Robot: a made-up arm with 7 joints. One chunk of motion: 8 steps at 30 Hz.
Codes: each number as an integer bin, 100 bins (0 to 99) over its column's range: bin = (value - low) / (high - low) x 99, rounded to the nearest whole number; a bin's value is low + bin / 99 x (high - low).
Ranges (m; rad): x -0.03..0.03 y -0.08..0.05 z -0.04..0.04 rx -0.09..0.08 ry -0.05..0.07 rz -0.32..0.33
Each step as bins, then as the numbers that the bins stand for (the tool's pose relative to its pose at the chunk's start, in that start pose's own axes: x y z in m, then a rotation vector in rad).
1 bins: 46 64 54 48 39 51
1 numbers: -0.0021 0.0040 0.0036 -0.0076 -0.0027 0.0148
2 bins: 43 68 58 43 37 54
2 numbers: -0.0039 0.0093 0.0069 -0.0162 -0.0052 0.0345
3 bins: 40 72 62 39 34 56
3 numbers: -0.0058 0.0145 0.0101 -0.0230 -0.0088 0.0477
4 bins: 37 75 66 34 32 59
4 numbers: -0.0076 0.0185 0.0133 -0.0316 -0.0112 0.0674
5 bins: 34 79 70 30 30 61
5 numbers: -0.0094 0.0237 0.0166 -0.0385 -0.0136 0.0805
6 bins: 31 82 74 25 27 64
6 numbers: -0.0112 0.0277 0.0198 -0.0471 -0.0173 0.1002
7 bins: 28 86 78 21 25 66
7 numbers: -0.0130 0.0329 0.0230 -0.0539 -0.0197 0.1133
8 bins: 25 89 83 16 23 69
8 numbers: -0.0148 0.0369 0.0271 -0.0625 -0.0221 0.1330
